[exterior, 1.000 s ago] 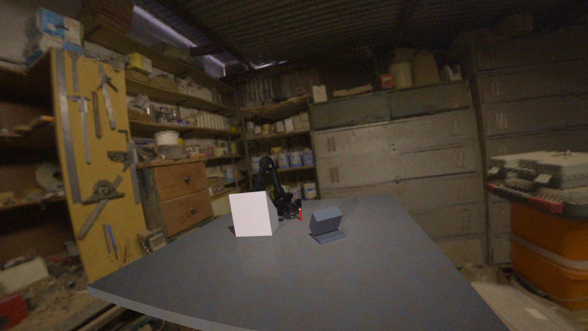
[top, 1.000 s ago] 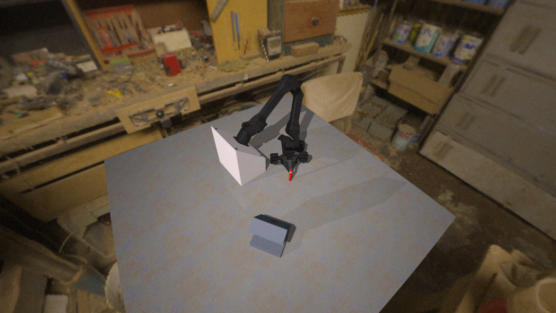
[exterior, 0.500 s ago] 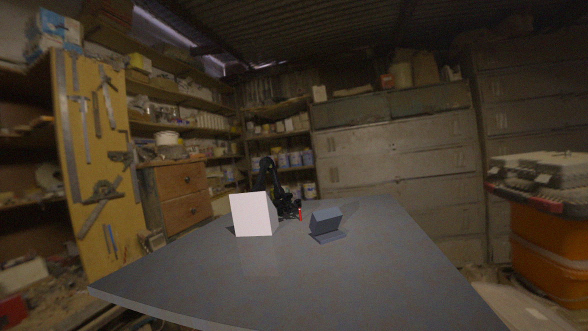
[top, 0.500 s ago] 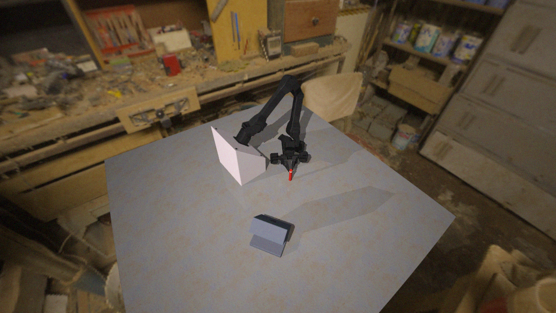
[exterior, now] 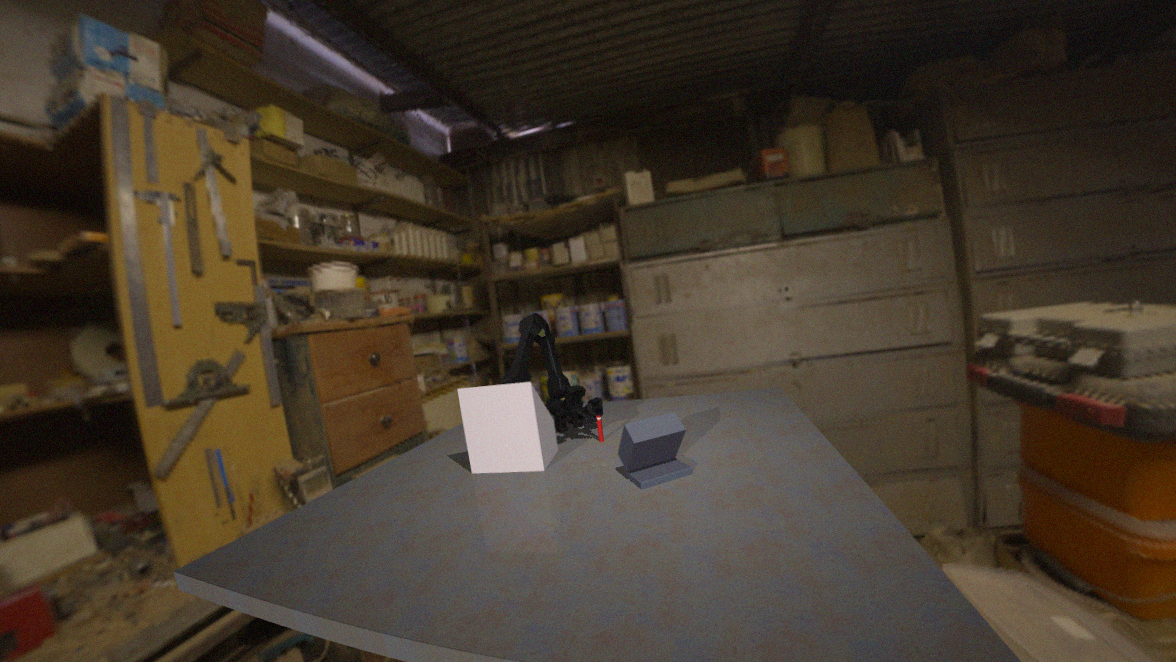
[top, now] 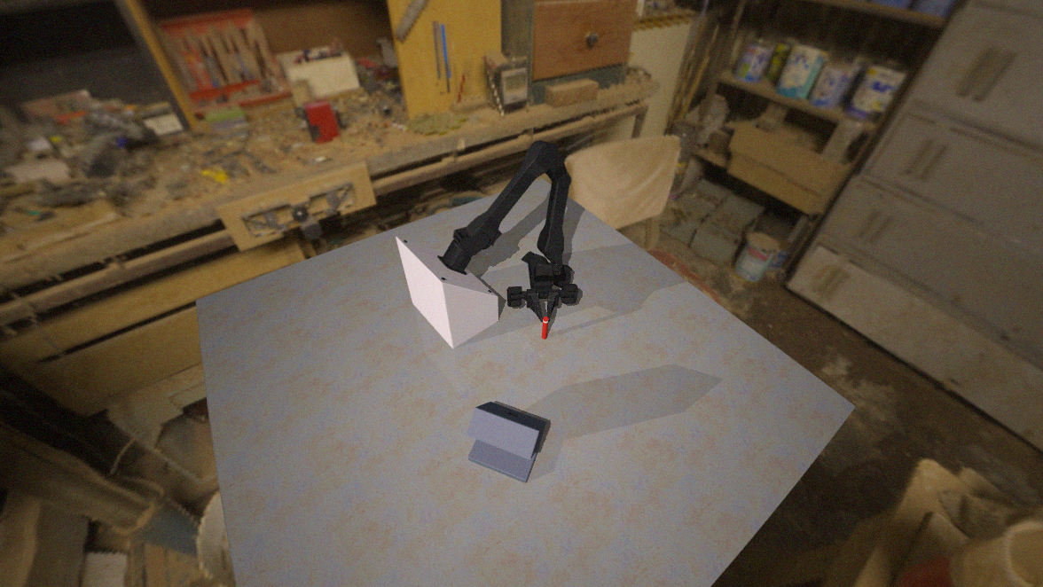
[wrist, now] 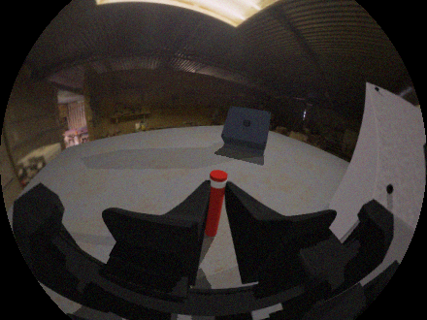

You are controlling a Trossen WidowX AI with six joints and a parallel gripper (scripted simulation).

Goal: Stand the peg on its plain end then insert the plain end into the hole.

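Right now the red peg is 1 cm below my gripper tip. From my gripper tip the other things lie so: grey sloped panel 24 cm to the right, 18 cm ahead, 1 cm above.
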